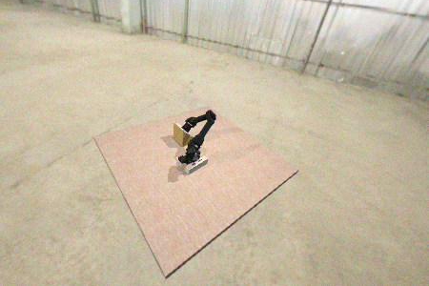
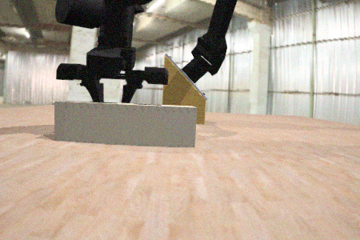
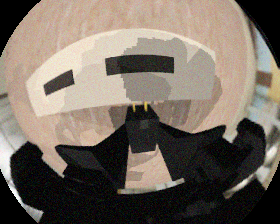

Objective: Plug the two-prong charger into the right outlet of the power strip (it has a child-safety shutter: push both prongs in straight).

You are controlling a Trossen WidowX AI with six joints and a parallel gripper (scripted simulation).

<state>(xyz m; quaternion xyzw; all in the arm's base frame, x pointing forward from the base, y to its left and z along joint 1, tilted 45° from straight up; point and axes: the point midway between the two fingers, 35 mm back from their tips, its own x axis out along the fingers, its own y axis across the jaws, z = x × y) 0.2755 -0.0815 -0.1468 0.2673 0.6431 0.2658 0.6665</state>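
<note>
The charger is 20 mm ahead of my gripper tip and 10 mm above it.
</note>
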